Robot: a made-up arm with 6 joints. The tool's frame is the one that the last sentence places. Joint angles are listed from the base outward.
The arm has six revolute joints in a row. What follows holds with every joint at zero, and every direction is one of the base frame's. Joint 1 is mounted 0.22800 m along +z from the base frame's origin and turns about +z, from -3.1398 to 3.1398 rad. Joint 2 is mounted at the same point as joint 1 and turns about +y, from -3.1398 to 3.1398 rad. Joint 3 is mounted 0.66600 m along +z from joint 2 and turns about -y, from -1.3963 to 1.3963 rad. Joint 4 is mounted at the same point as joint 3 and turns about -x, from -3.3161 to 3.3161 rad. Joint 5 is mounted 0.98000 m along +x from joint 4 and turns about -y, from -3.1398 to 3.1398 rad. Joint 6 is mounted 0.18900 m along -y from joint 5 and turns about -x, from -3.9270 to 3.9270 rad. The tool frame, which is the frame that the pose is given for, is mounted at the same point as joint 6; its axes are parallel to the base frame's.
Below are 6 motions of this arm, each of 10 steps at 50 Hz.
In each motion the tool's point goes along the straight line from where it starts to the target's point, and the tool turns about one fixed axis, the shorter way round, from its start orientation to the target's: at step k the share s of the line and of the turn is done. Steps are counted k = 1, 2, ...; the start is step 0. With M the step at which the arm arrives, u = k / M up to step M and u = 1 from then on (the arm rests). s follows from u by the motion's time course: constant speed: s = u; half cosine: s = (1 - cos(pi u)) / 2; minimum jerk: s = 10 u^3 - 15 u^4 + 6 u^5.
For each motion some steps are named. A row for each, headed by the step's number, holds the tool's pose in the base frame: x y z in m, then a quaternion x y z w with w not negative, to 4 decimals.
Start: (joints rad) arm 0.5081 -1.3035 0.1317 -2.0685 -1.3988 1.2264
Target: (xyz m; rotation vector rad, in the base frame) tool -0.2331 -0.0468 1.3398 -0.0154 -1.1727 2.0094
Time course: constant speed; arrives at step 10
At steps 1, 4, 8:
1: -0.3343 -0.0849 1.3512 -0.0508 -0.5212 0.7919 0.3141
4: -0.3006 -0.0722 1.3474 -0.0359 -0.5024 0.7933 0.3420
8: -0.2556 -0.0553 1.3423 -0.0160 -0.4763 0.7935 0.3784

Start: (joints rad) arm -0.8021 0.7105 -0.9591 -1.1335 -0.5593 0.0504
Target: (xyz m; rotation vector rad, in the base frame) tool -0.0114 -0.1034 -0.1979 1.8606 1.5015 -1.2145
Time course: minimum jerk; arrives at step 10
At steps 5, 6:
5: 0.0237 -0.1397 -0.2117 0.6930 0.5375 -0.4169 0.2390
6: 0.0109 -0.1264 -0.2067 0.6867 0.5403 -0.4258 0.2350

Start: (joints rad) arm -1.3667 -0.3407 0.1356 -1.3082 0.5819 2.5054
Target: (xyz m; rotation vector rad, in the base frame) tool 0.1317 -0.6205 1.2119 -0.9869 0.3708 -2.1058
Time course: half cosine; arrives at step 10
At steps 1, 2, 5, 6, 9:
1: 0.1011 -0.7242 1.1445 -0.4164 0.2156 -0.8031 0.3675
2: 0.1033 -0.7167 1.1494 -0.4143 0.2106 -0.8050 0.3688
5: 0.1160 -0.6737 1.1774 -0.4024 0.1816 -0.8149 0.3755
6: 0.1209 -0.6572 1.1880 -0.3978 0.1704 -0.8185 0.3780
9: 0.1309 -0.6231 1.2102 -0.3878 0.1472 -0.8254 0.3829

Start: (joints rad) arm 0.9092 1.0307 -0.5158 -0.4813 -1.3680 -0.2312
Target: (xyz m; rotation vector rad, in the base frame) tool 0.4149 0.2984 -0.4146 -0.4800 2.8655 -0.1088
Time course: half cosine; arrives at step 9
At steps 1, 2, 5, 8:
1: 0.4431 0.2976 -0.4115 -0.1956 0.9684 -0.0816 0.1313
2: 0.4406 0.2976 -0.4117 -0.1928 0.9695 -0.0776 0.1300
5: 0.4269 0.2980 -0.4133 -0.1775 0.9748 -0.0561 0.1230
8: 0.4158 0.2984 -0.4145 -0.1650 0.9785 -0.0385 0.1173

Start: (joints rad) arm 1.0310 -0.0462 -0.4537 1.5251 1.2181 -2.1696
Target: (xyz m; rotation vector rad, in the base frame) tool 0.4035 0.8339 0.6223 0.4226 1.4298 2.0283
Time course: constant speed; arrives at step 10
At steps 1, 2, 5, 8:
1: 0.4836 0.8081 0.6726 0.1648 0.4597 0.7821 0.3870
2: 0.4747 0.8109 0.6671 0.1643 0.4690 0.7809 0.3784
5: 0.4480 0.8195 0.6503 0.1628 0.4965 0.7766 0.3521
8: 0.4213 0.8282 0.6335 0.1611 0.5232 0.7711 0.3252

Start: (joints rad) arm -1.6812 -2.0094 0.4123 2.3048 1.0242 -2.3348
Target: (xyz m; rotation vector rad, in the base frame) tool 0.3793 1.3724 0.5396 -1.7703 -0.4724 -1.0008
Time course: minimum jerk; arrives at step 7
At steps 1, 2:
1: 0.2859 1.4088 0.4870 -0.7410 -0.2184 -0.3700 0.5161
2: 0.2975 1.4043 0.4936 -0.7401 -0.2156 -0.3756 0.5145

